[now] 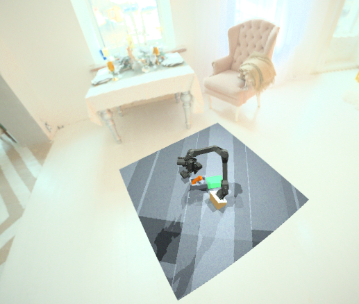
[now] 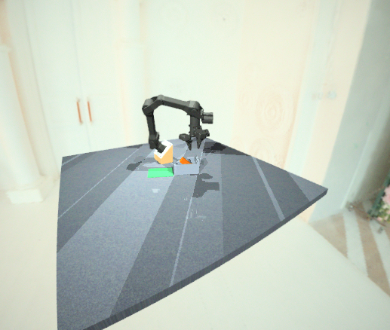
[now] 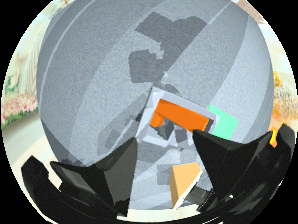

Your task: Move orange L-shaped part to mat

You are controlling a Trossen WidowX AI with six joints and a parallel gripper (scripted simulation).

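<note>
My gripper tip is 10 cm above the orange L-shaped part, 2 cm to the left of it and 2 cm past it. Also, from my gripper tip: green mat: 18 cm to the right, 16 cm below, 10 cm behind.
</note>
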